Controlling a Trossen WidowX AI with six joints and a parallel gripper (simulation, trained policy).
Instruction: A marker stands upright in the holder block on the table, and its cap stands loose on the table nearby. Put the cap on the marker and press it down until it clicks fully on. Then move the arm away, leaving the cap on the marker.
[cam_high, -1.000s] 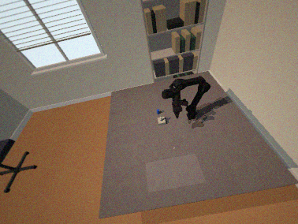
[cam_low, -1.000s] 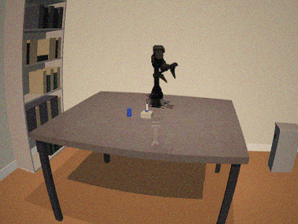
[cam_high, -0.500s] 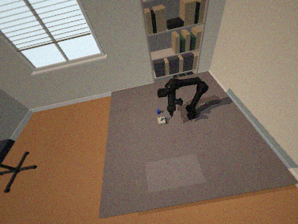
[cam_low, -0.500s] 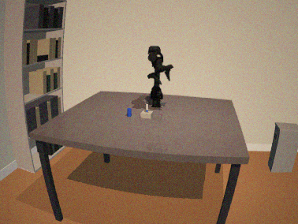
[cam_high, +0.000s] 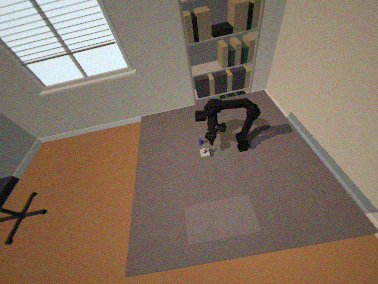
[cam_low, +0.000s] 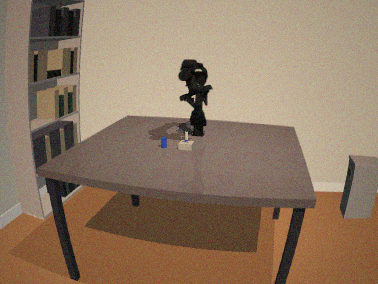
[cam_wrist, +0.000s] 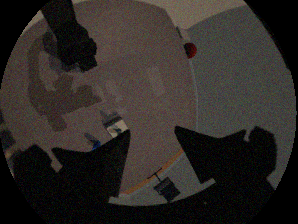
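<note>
My gripper tip is 70 mm short of the blue cap, 180 mm to the left of it and 180 mm above it. The rest, counted from my gripper tip: pale holder block 60 mm ahead, 70 mm to the right, 190 mm below.
</note>
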